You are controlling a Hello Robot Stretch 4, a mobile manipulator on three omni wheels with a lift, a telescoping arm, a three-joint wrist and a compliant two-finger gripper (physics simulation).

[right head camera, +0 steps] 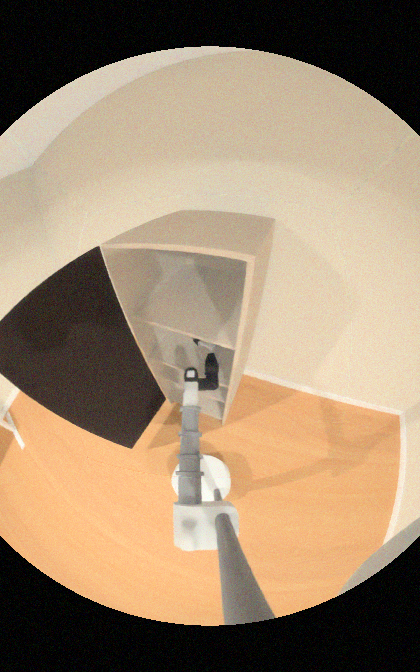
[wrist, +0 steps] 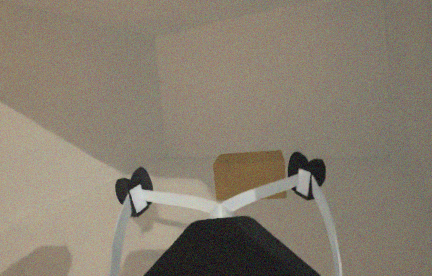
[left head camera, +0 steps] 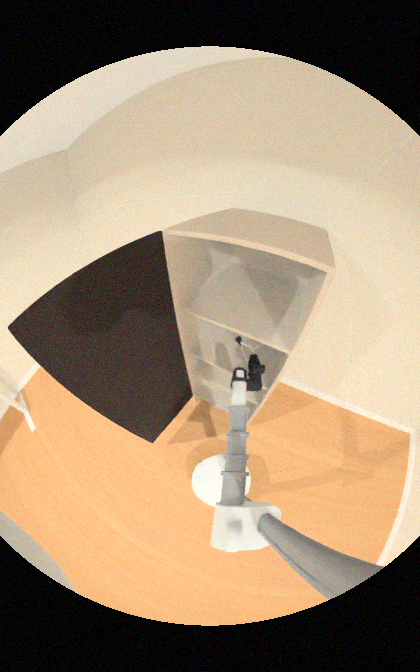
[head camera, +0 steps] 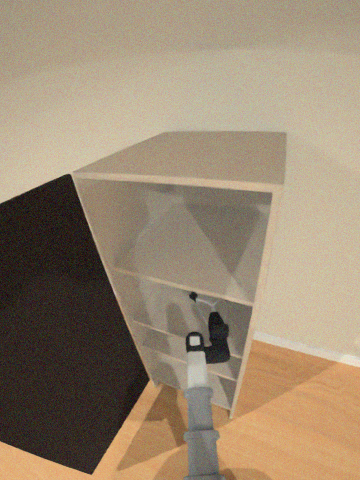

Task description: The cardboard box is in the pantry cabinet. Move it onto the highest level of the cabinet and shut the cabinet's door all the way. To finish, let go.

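Frame: origin at the robot's base, x left, y ahead, z down, level; metres.
Seen in the pictures: gripper, fingertip midpoint: (wrist: pixel 219 175).
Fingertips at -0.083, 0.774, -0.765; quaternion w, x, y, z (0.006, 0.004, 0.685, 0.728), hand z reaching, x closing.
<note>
Offsets run from my fingertips to a thing's top centre, as dx, dy, dz. "spot": to the spot under its first point.
The brown cardboard box @[-0.039, +0.108, +0.009] (wrist: pixel 250 172) stands in the wrist view inside the cabinet, ahead of my gripper, nearer the right fingertip; a white finger strip crosses its lower edge. The box does not show in the head views. My gripper (head camera: pixel 211 298) (left head camera: pixel 250 342) (right head camera: pixel 209 344) (wrist: pixel 219 175) is open and empty, with its fingers in the compartment under the upper shelf board (head camera: pixel 182 286). That board hides the right fingertip in the head view. The pantry cabinet (head camera: pixel 200 155) (left head camera: pixel 260 227) (right head camera: pixel 200 230) is beige. Its dark door @[spot: +0.475, -0.303, -0.297] (head camera: pixel 50 310) (left head camera: pixel 115 325) (right head camera: pixel 65 340) stands wide open at the left.
The cabinet's right side wall (head camera: pixel 260 255) is close to the right of my wrist. Two lower shelf boards show beneath the gripper. My telescoping arm (head camera: pixel 201 415) (left head camera: pixel 237 445) (right head camera: pixel 190 445) reaches over the wooden floor to the cabinet. A wall is behind the cabinet.
</note>
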